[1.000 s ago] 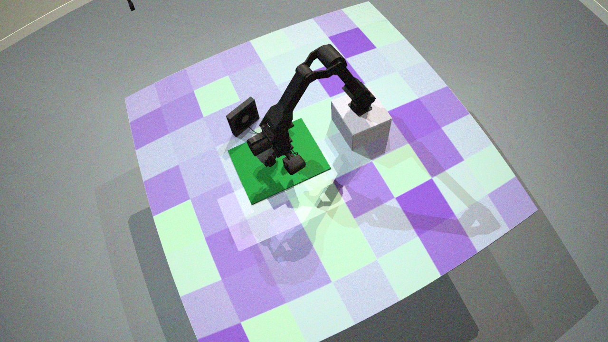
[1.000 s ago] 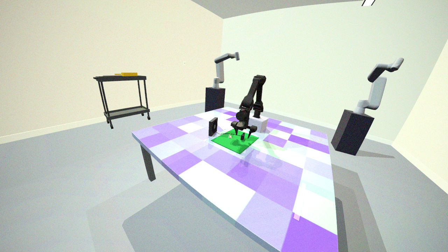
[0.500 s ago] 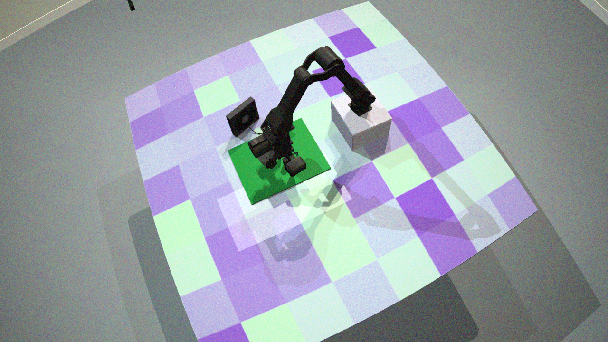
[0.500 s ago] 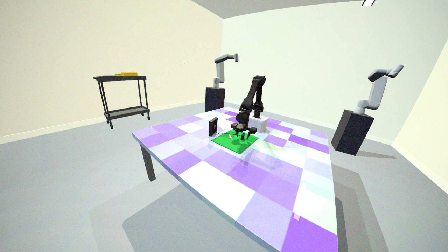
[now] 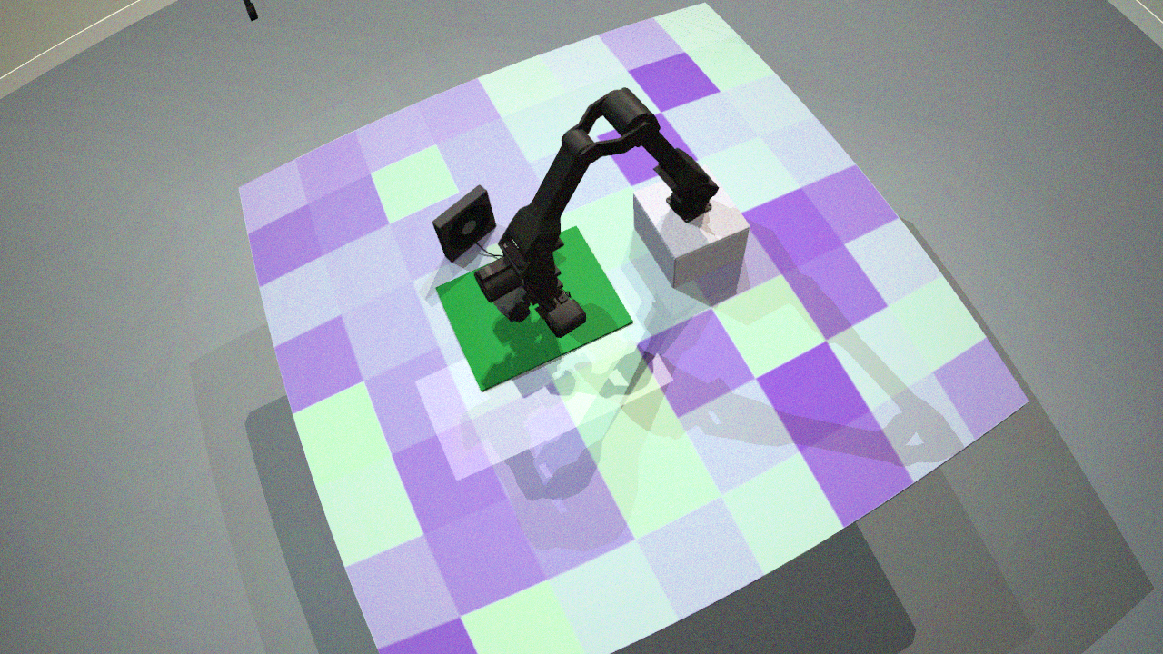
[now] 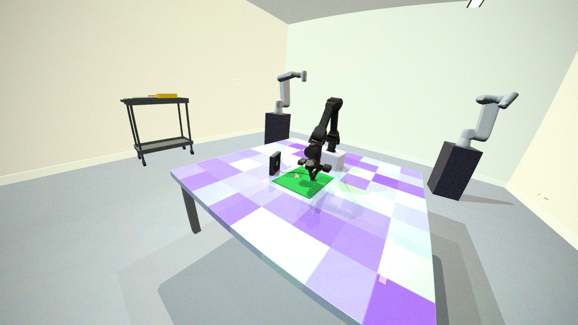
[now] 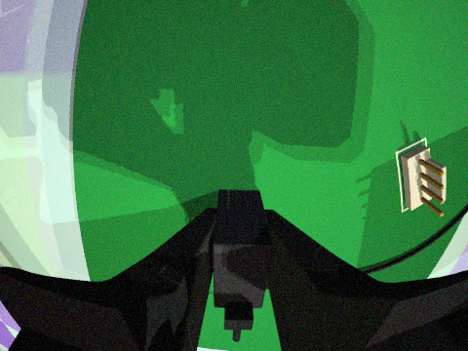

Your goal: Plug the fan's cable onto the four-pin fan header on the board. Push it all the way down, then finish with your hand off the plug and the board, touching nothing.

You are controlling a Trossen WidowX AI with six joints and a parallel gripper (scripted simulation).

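Now: the green board 4 cm to the right of my gripper tip, 3 cm below it and 1 cm ahead of it. From my gripper tip the other things lie so: black fan plug 1 cm behind, 1 cm above; then black fan 23 cm to the right, 4 cm above, 3 cm ahead; then white fan header 9 cm to the right, 2 cm below, 2 cm ahead.
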